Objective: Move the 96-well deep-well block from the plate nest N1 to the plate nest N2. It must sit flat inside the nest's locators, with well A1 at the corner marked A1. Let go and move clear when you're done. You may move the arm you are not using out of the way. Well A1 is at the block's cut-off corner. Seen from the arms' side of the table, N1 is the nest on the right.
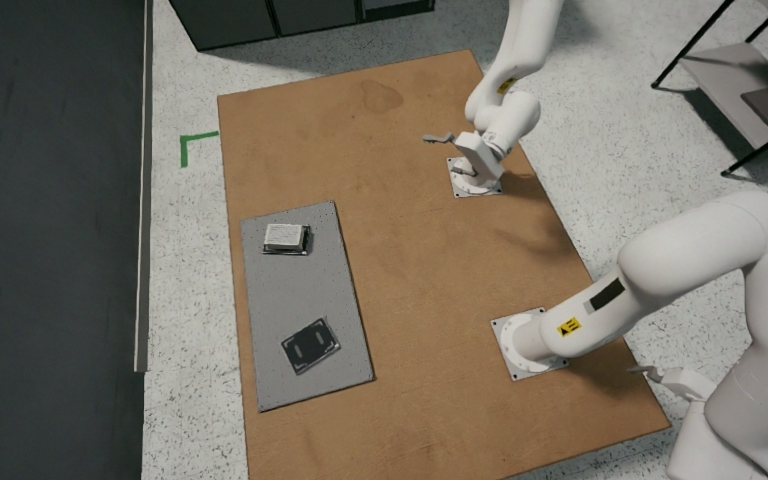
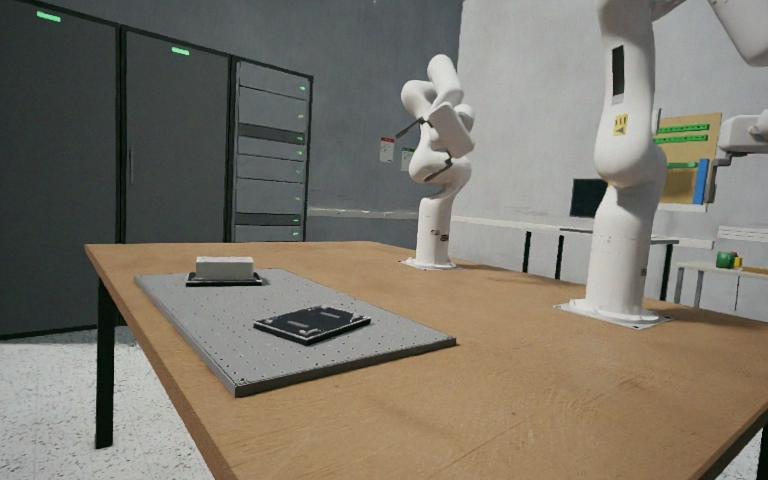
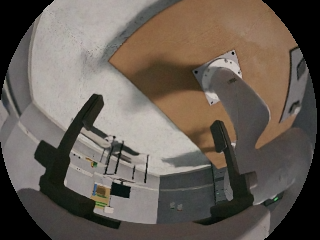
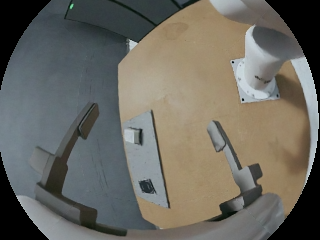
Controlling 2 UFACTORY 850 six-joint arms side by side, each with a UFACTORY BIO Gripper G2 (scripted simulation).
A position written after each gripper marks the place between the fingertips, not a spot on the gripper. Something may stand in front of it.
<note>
In view: the left gripper [image 2: 752, 205], the right gripper [image 2: 410, 159] and a white deep-well block [image 2: 208, 268].
The white deep-well block also shows in image 1 [image 1: 279, 236]. The right gripper also shows in image 1 [image 1: 439, 154].
</note>
